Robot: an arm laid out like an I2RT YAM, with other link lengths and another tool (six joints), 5 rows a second.
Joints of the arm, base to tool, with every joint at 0 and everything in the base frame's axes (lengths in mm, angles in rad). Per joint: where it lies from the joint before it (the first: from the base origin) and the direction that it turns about. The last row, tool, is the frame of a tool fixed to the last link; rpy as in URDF.
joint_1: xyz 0 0 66 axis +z
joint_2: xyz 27 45.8 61.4 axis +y
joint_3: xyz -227 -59.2 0 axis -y
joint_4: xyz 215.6 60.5 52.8 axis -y
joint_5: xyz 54.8 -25.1 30 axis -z
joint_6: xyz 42.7 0 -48.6 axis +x
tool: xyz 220 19 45 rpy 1.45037 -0.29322 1.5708
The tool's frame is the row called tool.
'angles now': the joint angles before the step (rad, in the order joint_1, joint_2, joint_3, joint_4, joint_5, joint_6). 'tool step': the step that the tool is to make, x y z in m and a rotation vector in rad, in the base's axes. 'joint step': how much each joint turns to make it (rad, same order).
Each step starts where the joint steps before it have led.
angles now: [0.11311, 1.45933, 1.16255, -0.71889, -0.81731, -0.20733]
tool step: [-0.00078, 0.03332, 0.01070, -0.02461, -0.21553, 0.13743]
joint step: [0.09119, 0.02671, -0.00001, 0.16062, 0.02023, -0.10374]
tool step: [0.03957, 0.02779, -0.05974, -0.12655, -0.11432, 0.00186]
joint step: [0.12207, 0.19531, 0.00001, 0.26358, 0.19341, -0.01412]
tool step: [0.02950, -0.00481, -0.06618, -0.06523, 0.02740, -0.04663]
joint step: [0.00111, 0.19189, 0.00000, 0.14496, 0.07130, -0.00004]
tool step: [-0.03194, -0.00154, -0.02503, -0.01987, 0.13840, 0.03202]
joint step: [0.00078, 0.02097, -0.00114, -0.12132, -0.03927, -0.01142]
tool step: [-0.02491, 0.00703, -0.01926, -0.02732, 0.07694, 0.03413]
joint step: [0.03395, 0.02785, -0.00001, -0.05378, -0.00038, 0.00000]
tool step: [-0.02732, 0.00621, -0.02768, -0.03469, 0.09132, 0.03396]
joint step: [0.03778, 0.05762, 0.00002, -0.03738, 0.00001, 0.00497]
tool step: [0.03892, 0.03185, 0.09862, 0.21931, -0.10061, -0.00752]
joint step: [-0.02786, -0.06218, 0.13694, 0.02405, -0.15451, 0.07743]
